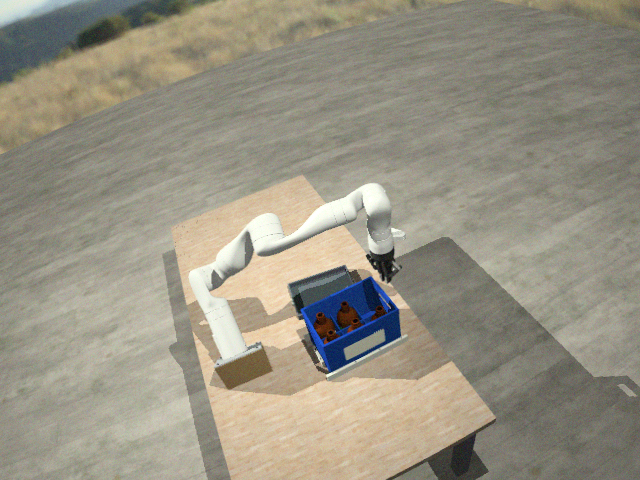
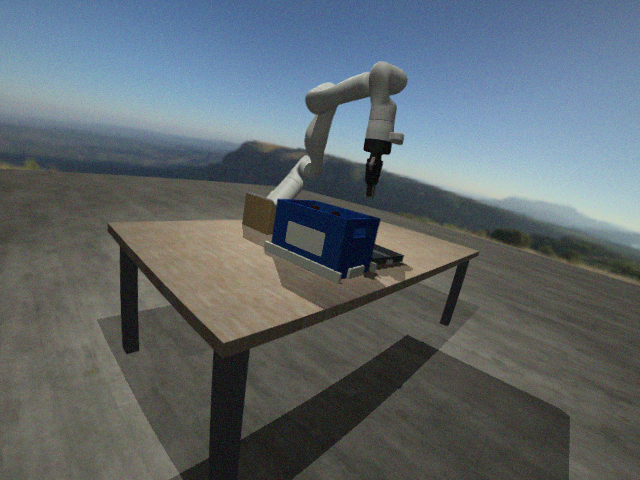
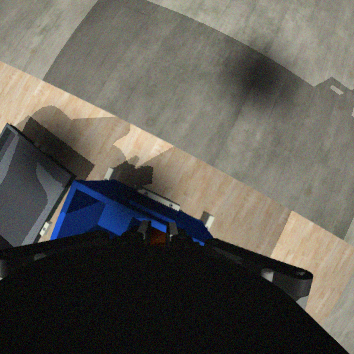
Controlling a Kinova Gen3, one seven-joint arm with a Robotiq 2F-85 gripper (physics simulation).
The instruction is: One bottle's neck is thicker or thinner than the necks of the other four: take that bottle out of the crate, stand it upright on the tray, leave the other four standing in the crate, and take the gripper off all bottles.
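Places are measured from the arm's base along level axes (x left, y down, z back), in metres.
Where they show: gripper, fingertip midpoint: (image 1: pixel 386 280) (image 2: pixel 368 198) (image 3: pixel 157 233); arm's base, link origin: (image 1: pixel 236 353) (image 2: pixel 269 211).
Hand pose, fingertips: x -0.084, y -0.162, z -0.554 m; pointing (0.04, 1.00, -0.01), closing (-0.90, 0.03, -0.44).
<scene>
Each offset is from my fingertips to the top centre of the thing. "spot": to the spot under its first point.
My gripper (image 1: pixel 386 279) (image 2: pixel 370 195) (image 3: pixel 157 233) hangs in the air above the blue crate's far right end. Its fingers are nearly together, with a narrow gap and no bottle held. The blue crate {dx +0.000, dy +0.061, dz +0.142 m} (image 1: pixel 391 329) (image 2: pixel 334 240) (image 3: pixel 107 190) stands on the table. Brown bottles stand upright in it: a left one {dx +0.035, dy +0.073, dz +0.234 m} (image 1: pixel 324 329), a back one {dx +0.041, dy +0.073, dz +0.143 m} (image 1: pixel 347 316), a front left one {dx -0.052, dy +0.073, dz +0.227 m} (image 1: pixel 330 336), a middle front one {dx -0.046, dy +0.073, dz +0.139 m} (image 1: pixel 355 326) and a right one {dx -0.037, dy +0.073, dz +0.048 m} (image 1: pixel 379 312). Part of a brown bottle {spot: dx -0.015, dy +0.115, dz +0.035 m} (image 3: pixel 159 238) shows below the fingertips. Neck differences are too small to tell. The grey tray {dx +0.277, dy +0.211, dz +0.166 m} (image 1: pixel 323 292) (image 2: pixel 388 256) (image 3: pixel 25 200) holds no bottle.
The tray lies beside the crate's back long side. White strips, such as the front strip {spot: dx -0.104, dy +0.212, dz +0.133 m} (image 1: pixel 368 357) (image 2: pixel 302 261), run along the crate's foot. A brown block (image 1: pixel 244 367) (image 2: pixel 258 214) is at the arm's base. The crate's walls rise around the bottles.
</scene>
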